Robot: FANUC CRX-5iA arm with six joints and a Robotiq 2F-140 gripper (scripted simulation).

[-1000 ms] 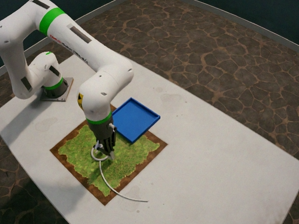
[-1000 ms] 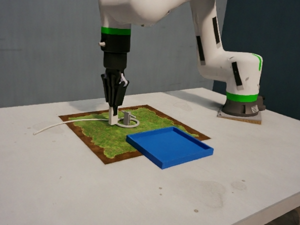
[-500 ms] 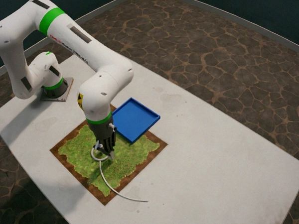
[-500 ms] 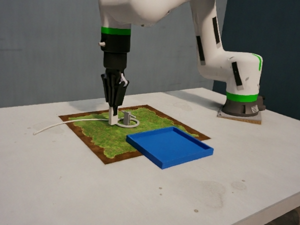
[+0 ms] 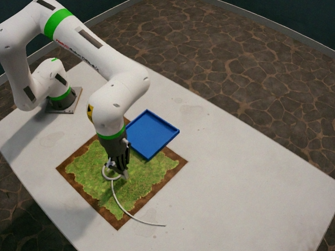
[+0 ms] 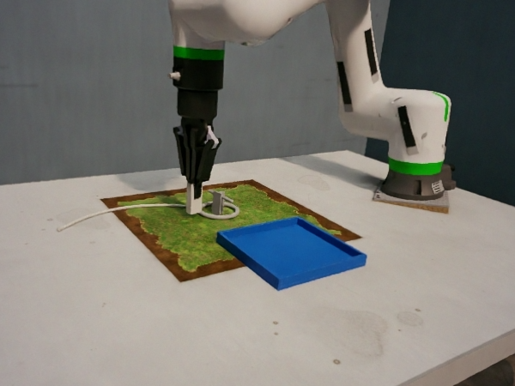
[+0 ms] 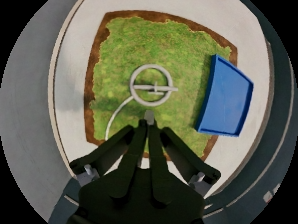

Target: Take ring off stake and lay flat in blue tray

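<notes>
Now: the grey stake 60 mm behind my hand and 20 mm below it. The rest, counted from my hand: blue tray 220 mm to the left, 70 mm behind, 40 mm below; then square green grass mat 60 mm below, 60 mm behind, 20 mm to the left.
</notes>
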